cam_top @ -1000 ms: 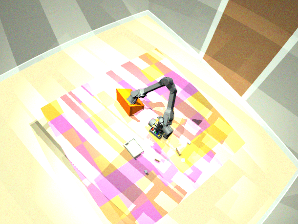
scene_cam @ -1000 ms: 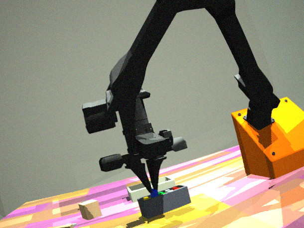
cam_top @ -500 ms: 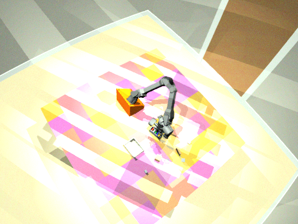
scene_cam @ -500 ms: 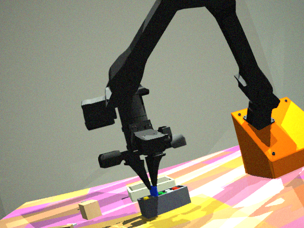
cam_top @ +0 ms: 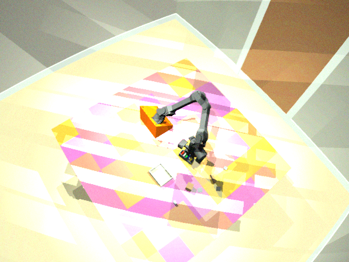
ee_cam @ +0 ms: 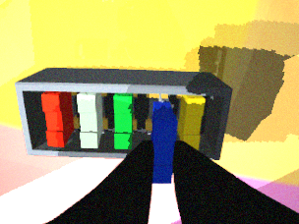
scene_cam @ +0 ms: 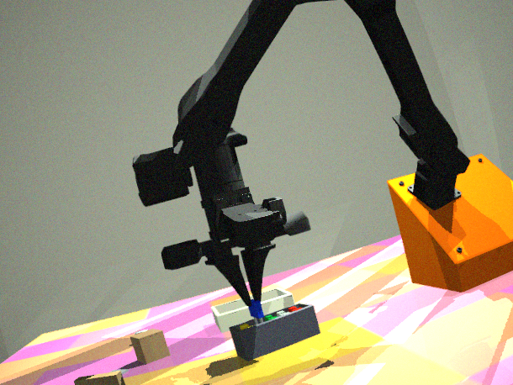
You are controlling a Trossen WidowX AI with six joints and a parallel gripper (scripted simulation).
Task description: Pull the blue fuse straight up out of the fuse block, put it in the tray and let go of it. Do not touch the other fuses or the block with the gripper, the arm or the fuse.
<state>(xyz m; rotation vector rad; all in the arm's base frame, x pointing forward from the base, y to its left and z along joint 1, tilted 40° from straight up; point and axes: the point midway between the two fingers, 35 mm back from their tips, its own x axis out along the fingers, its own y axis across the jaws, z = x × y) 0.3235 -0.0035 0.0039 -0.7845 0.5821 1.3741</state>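
My gripper tip is 2 cm short of the yellow fuse and 4 cm above it. Round my gripper tip: green fuse: 2 cm behind, 4 cm below; then white fuse: 4 cm behind, 4 cm below; then blue fuse: 1 cm below.
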